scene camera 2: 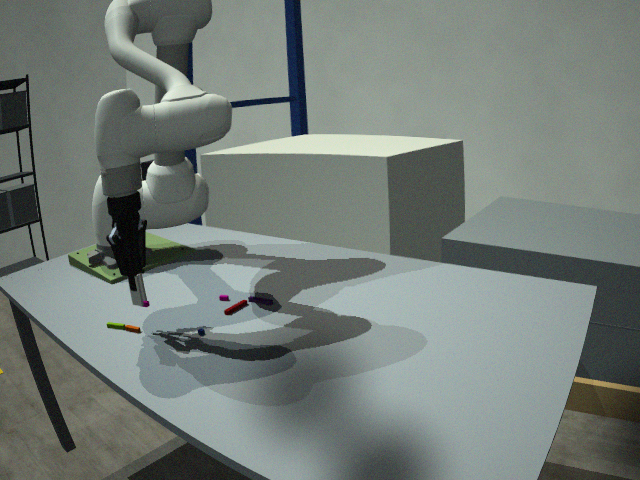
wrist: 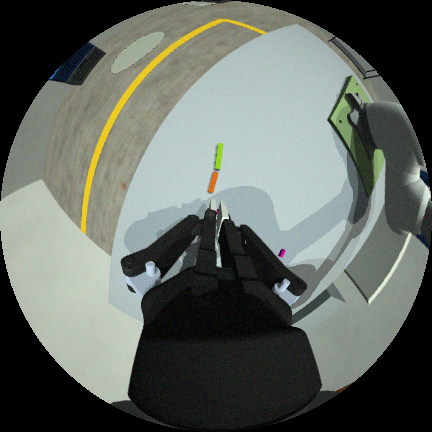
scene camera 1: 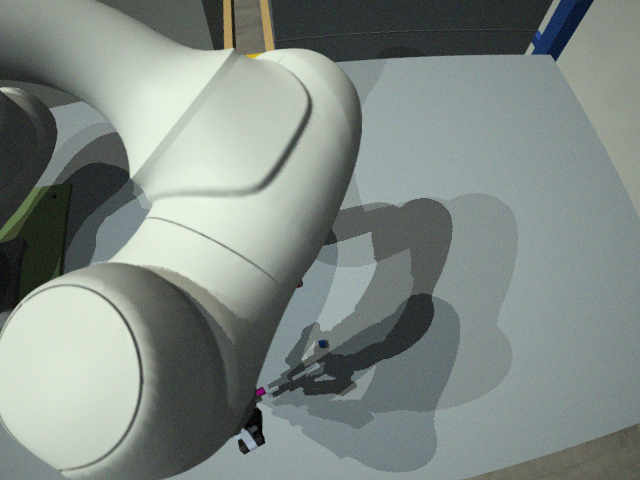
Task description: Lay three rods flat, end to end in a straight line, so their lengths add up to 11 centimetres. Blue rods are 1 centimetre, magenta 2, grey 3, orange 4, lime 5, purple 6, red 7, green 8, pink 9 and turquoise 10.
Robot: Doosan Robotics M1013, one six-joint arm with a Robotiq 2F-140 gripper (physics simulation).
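Places are measured from the arm's base along level axes (x ahead, y left, z up), in centimetres.
Where they show: gripper, between the fingertips: (scene camera 2: 140, 303) (wrist: 215, 207); arm's base, origin of its link: (wrist: 364, 124).
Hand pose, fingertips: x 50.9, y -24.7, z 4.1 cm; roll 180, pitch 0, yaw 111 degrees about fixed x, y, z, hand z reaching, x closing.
Each offset is from my fingertips to the centre of the thing. Level surfaces: height alone.
My gripper (scene camera 2: 139, 300) (wrist: 215, 207) points down and is shut on a magenta rod @[dz +0.1, dx +1.2, dy +0.4 cm] (scene camera 1: 260, 391) (scene camera 2: 145, 303) (wrist: 217, 212), which shows at its fingertips, above the table. A lime rod @[dz -6.0, dx -7.3, dy -4.1 cm] (scene camera 2: 115, 325) (wrist: 219, 156) and an orange rod @[dz -6.0, dx -2.5, dy -2.2 cm] (scene camera 2: 132, 328) (wrist: 213, 182) lie flat, end to end, nearly in line; the orange one is nearer the gripper. In scene camera 1 the arm hides both. A second magenta rod @[dz -6.0, dx +2.4, dy +22.9 cm] (scene camera 2: 223, 297) (wrist: 282, 253) lies loose on the table. A red rod @[dz -6.0, dx +8.8, dy +20.4 cm] (scene camera 1: 299, 283) (scene camera 2: 236, 307), a purple rod @[dz -6.0, dx +11.1, dy +26.3 cm] (scene camera 2: 260, 300) and a blue rod @[dz -6.0, dx +11.6, dy +7.0 cm] (scene camera 1: 323, 343) (scene camera 2: 201, 331) also lie there.
The white arm (scene camera 1: 227, 155) (scene camera 2: 175, 124) covers much of scene camera 1's view. Its green base plate (scene camera 1: 49, 227) (scene camera 2: 165, 248) (wrist: 342, 112) is fixed to the table @[dz -6.5 cm] (scene camera 1: 516, 129) (scene camera 2: 465, 335) (wrist: 280, 90). A pale box (scene camera 2: 294, 201) stands behind the table.
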